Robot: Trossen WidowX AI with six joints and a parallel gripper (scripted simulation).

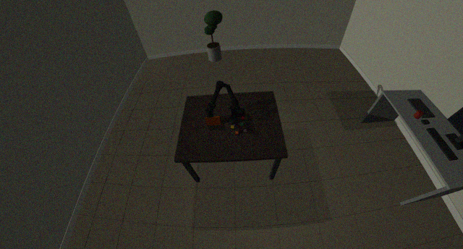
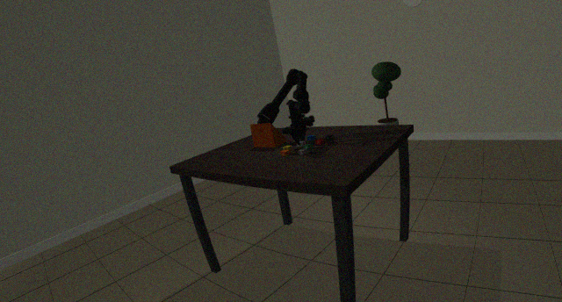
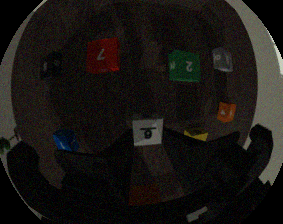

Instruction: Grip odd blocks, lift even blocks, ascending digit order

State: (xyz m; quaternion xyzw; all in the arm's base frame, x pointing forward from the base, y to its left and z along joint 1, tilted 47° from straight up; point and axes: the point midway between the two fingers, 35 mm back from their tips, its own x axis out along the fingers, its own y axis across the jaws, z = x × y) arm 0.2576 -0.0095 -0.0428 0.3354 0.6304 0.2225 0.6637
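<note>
Now: gripper tip 90 mm short of the red block and 30 mm to the right of it. Also, from my gripper tip: green block (70 mm ahead, 60 mm to the right); then yellow block (40 mm behind, 70 mm to the right); then white block (right at my gripper tip).
</note>
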